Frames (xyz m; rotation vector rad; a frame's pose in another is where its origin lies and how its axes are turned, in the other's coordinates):
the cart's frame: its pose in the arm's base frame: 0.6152 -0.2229 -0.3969 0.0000 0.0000 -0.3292
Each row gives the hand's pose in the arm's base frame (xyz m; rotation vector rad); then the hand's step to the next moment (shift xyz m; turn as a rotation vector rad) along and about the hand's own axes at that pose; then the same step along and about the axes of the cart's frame.
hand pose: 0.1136 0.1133 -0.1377 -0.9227 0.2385 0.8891
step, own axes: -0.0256 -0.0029 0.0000 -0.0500 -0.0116 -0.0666
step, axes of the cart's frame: -0.0083 -0.0190 0.0153 0.0164 -0.0822 -0.0070
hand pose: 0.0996 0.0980 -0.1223 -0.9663 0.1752 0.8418
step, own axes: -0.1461 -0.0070 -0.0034 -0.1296 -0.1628 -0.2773
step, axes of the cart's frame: -0.0609 -0.1110 0.0732 0.1913 -0.2890 0.0080
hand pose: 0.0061 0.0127 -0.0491 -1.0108 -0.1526 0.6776
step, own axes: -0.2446 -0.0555 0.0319 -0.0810 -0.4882 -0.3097
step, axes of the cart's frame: -0.1260 -0.1908 0.1079 0.4146 -0.3271 0.2487
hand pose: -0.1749 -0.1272 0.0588 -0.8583 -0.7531 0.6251
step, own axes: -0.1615 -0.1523 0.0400 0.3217 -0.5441 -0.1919
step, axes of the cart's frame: -0.0346 -0.2027 0.0927 0.4552 0.0264 0.4780
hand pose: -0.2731 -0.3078 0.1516 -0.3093 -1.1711 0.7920
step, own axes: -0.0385 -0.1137 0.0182 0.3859 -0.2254 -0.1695
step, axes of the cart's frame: 0.0559 -0.0964 0.0483 0.2429 0.2317 0.3402
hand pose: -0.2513 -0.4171 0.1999 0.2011 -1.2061 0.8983
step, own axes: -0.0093 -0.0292 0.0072 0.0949 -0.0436 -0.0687
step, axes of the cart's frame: 0.0225 -0.0216 0.0038 0.0629 0.0827 0.0696
